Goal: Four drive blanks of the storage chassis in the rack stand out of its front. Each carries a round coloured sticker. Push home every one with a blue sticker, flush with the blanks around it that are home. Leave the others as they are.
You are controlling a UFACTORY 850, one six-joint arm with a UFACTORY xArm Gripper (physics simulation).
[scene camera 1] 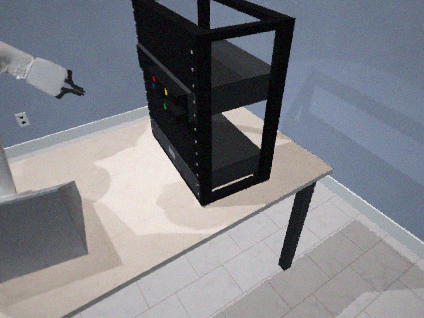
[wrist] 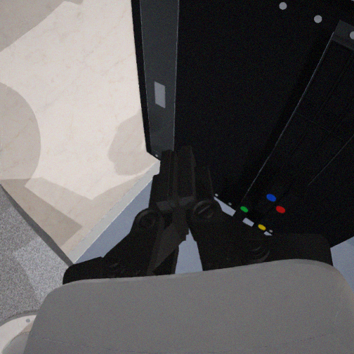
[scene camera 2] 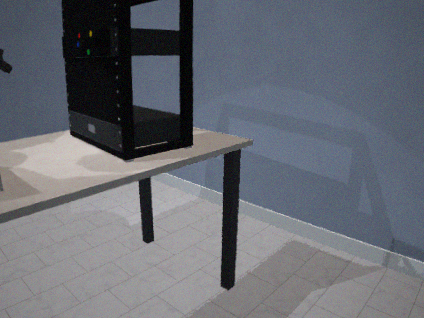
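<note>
The storage chassis (scene camera 1: 175, 84) sits in the black rack (scene camera 1: 201, 120) (scene camera 2: 187, 90). A blue sticker (scene camera 1: 153, 86) (scene camera 2: 78, 44) (wrist: 271, 197) lies just below a red sticker (scene camera 1: 154, 78) (scene camera 2: 79, 35) (wrist: 280, 209) at the chassis' far end. A yellow sticker (scene camera 1: 166, 92) (scene camera 2: 90, 33) (wrist: 262, 227) and a green sticker (scene camera 1: 165, 106) (scene camera 2: 88, 52) (wrist: 244, 209) are beside them. The blanks are dark; how far each stands out is hard to tell. My gripper (scene camera 1: 83, 92) (wrist: 182, 166) is shut and empty, in the air in front of the rack, apart from the stickers.
A grey angled box (scene camera 1: 40, 232) stands on the table (scene camera 1: 120, 215) at the left of scene camera 1's view. A lower unit with a pale label (scene camera 1: 172, 152) (scene camera 2: 91, 128) (wrist: 159, 94) fills the rack's bottom. The blue wall (scene camera 1: 100, 40) is behind.
</note>
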